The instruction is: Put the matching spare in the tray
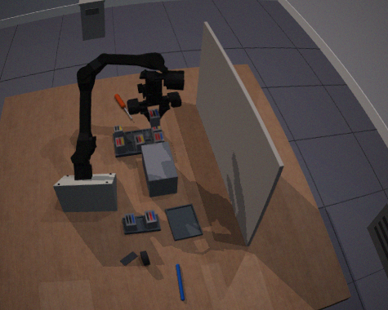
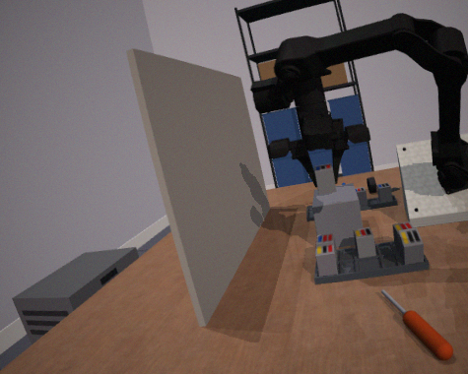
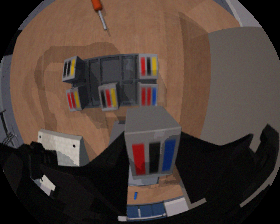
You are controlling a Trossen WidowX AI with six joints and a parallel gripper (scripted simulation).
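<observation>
My gripper tip is now 30 mm short of the tray, 350 mm to the left of it and 150 mm above it. From my gripper tip the other things lie so: grey mounted unit (10 mm behind, 130 mm to the right, 100 mm below); then tall grey panel (220 mm ahead, 150 mm to the right, 70 mm above); then grey spare (20 mm above).
</observation>
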